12 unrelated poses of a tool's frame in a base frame.
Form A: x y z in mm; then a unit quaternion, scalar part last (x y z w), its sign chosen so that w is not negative.
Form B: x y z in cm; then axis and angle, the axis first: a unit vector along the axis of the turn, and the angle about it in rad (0 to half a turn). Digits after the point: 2 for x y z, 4 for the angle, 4 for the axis.
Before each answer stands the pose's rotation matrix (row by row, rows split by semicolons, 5 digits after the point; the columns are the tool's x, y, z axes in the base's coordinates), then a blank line. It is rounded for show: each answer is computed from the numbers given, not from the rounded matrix.
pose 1, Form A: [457.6, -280.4, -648.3, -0.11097, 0.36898, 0.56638, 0.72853]
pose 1, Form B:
0.08614 -0.90714 0.41192; 0.74336 0.33380 0.57965; -0.66333 0.25628 0.70308

[45.76, -28.04, -64.83, -0.1620, 0.5386, 0.8268, 1.5092]
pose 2, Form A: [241.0, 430.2, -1.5, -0.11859, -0.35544, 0.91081, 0.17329]
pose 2, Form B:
-0.91181 -0.23136 -0.33921; 0.39997 -0.68727 -0.60637; -0.09284 -0.68857 0.71920

[24.10, 43.02, -0.15, -0.1204, -0.3609, 0.9248, 2.7933]
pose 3, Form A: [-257.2, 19.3, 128.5, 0.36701, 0.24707, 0.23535, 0.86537]
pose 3, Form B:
0.76713 -0.22598 0.60037; 0.58869 0.61983 -0.51891; -0.25486 0.75150 0.60852

[-25.72, 1.93, 12.85, 0.7324, 0.4930, 0.4696, 1.0498]
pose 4, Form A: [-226.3, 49.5, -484.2, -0.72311, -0.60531, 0.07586, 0.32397]
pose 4, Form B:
0.25569 0.82626 -0.50192; 0.92456 -0.05729 0.37669; 0.28249 -0.56037 -0.77858

[-22.63, 4.95, -48.42, -0.7643, -0.6398, 0.0802, 2.4817]
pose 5, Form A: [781.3, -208.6, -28.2, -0.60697, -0.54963, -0.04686, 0.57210]
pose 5, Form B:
0.39142 0.72084 -0.57200; 0.61360 0.25878 0.74601; 0.68577 -0.64298 -0.34101

[78.13, -20.86, -2.82, -0.7400, -0.6701, -0.0571, 1.9235]
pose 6, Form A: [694.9, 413.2, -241.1, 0.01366, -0.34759, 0.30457, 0.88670]
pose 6, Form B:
0.57284 -0.54962 -0.60809; 0.53063 0.81410 -0.23595; 0.62473 -0.18751 0.75799

[69.49, 41.32, -24.11, 0.0295, -0.7518, 0.6587, 0.9613]
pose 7, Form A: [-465.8, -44.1, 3.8, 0.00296, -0.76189, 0.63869, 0.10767]
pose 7, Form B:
-0.97680 -0.14205 -0.16028; 0.13302 0.18413 -0.97386; 0.16785 -0.97258 -0.16097

[-46.58, -4.41, 0.38, 0.0030, -0.7663, 0.6424, 2.9258]
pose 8, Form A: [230.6, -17.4, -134.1, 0.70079, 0.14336, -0.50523, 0.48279]
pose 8, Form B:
0.44838 0.68877 -0.56969; -0.28691 -0.49272 -0.82153; -0.84654 0.53181 -0.02332

[23.06, -1.74, -13.41, 0.8002, 0.1637, -0.5769, 2.1339]
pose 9, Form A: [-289.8, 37.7, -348.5, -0.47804, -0.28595, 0.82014, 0.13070]
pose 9, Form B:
-0.50879 0.05901 -0.85887; 0.48777 -0.80230 -0.34408; -0.70937 -0.59400 0.37942

[-28.98, 3.77, -34.85, -0.4822, -0.2884, 0.8272, 2.8794]
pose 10, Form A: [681.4, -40.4, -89.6, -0.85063, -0.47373, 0.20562, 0.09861]
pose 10, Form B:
0.46660 0.76539 -0.44324; 0.84649 -0.53171 -0.02706; -0.25639 -0.36258 -0.89599

[68.14, -4.04, -8.96, -0.8548, -0.4761, 0.2066, 2.9441]
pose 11, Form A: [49.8, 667.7, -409.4, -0.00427, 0.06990, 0.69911, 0.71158]
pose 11, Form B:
0.01272 -0.99554 0.09351; 0.99434 0.02246 0.10381; -0.10545 0.09166 0.99019

[4.98, 66.77, -40.94, -0.0061, 0.0995, 0.9950, 1.5581]
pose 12, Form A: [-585.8, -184.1, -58.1, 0.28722, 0.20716, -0.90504, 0.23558]
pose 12, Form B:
-0.72402 0.54542 -0.42228; -0.30742 -0.80317 -0.51030; -0.61749 -0.23965 0.74918

[-58.58, -18.41, -5.81, 0.2955, 0.2132, -0.9312, 2.6660]
